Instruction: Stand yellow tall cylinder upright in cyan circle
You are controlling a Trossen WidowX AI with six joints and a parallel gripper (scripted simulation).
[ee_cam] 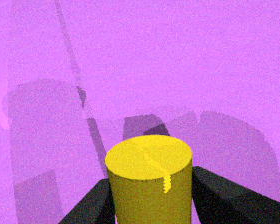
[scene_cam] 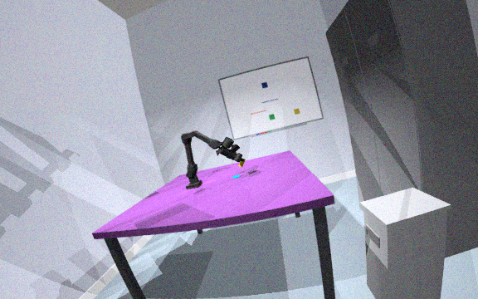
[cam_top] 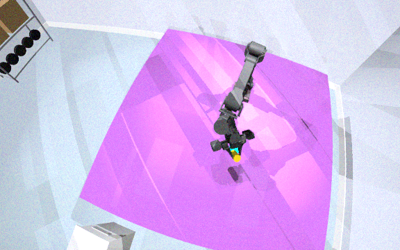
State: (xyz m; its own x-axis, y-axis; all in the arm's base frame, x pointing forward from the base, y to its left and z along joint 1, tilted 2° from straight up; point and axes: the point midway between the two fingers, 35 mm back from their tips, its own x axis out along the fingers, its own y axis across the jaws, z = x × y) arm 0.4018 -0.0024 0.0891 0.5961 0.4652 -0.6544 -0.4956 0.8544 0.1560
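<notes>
The cyan circle lies 110 mm below my gripper tip and 80 mm behind it. The rest, counted from my gripper tip: yellow tall cylinder: 20 mm below, 10 mm behind.
</notes>
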